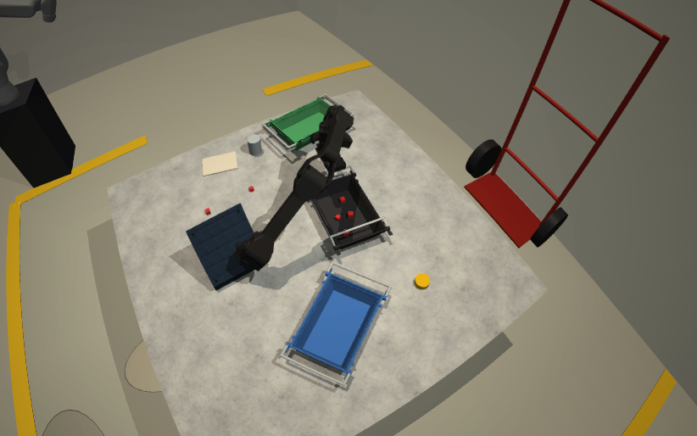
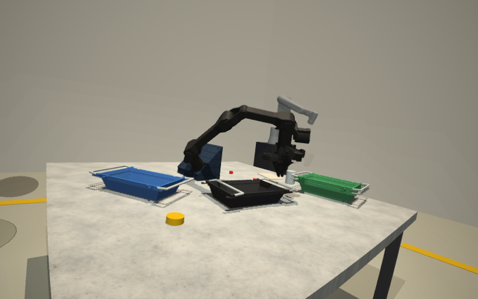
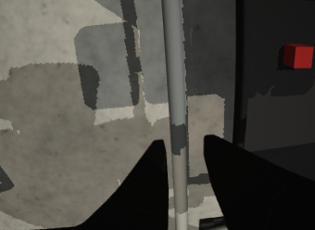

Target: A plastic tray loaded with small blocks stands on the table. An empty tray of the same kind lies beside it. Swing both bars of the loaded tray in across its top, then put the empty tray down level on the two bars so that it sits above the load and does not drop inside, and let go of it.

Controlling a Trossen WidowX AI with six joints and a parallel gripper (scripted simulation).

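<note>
The blue tray lies 190 mm behind my gripper tip, 530 mm to the right of it and 50 mm below it. From my gripper tip the other things lie so: beige card (370 mm behind, 270 mm to the left, 90 mm below); then grey cylinder (200 mm behind, 280 mm to the left, 60 mm below); then yellow disc (120 mm ahead, 500 mm to the right, 80 mm below).
</note>
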